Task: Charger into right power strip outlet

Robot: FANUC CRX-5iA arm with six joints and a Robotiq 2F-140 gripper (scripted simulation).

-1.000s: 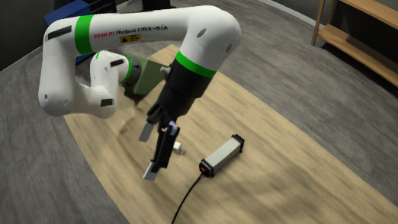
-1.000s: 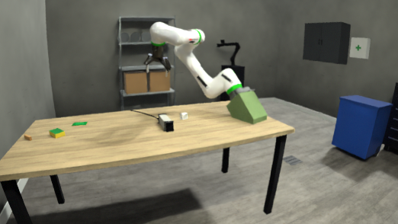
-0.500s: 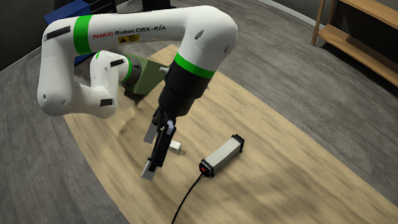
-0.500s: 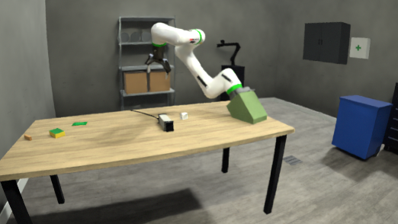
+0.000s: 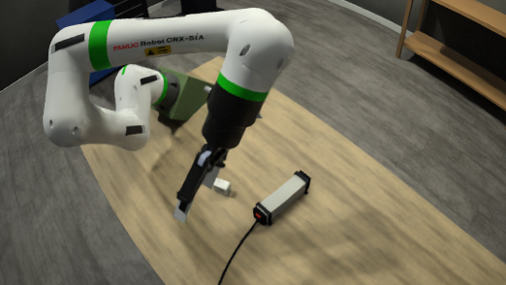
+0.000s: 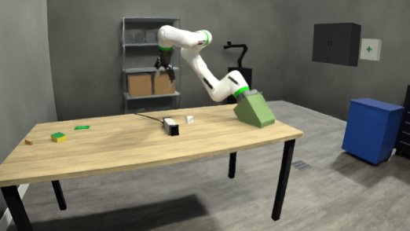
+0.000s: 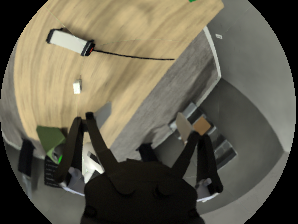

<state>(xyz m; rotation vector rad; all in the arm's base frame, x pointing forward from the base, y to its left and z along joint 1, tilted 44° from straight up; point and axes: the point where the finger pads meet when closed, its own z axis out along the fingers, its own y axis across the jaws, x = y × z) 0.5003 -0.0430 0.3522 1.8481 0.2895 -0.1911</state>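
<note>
Now: hand 12 cm past the white charger, 16 cm to the right of it and 26 cm above it. Round my hand: power strip: 7 cm ahead, 25 cm to the left, 25 cm below; then yellow-green sponge: 74 cm ahead, 11 cm to the left, 27 cm below; then flat green piece: 60 cm ahead, 5 cm to the right, 28 cm below.
</note>
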